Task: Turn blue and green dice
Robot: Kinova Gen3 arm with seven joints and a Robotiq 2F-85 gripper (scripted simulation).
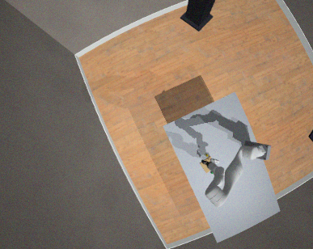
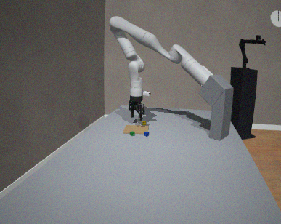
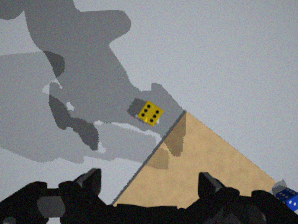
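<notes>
Now: the tan mat 6 cm to the left of my hand, 5 cm below it and 1 cm ahead of it. The rest, counted from my hand: blue die (17 cm to the left, 4 cm below, 3 cm behind); then green die (15 cm to the left, 5 cm ahead, 4 cm below); then yellow die (6 cm behind, 4 cm below, 2 cm to the right).
</notes>
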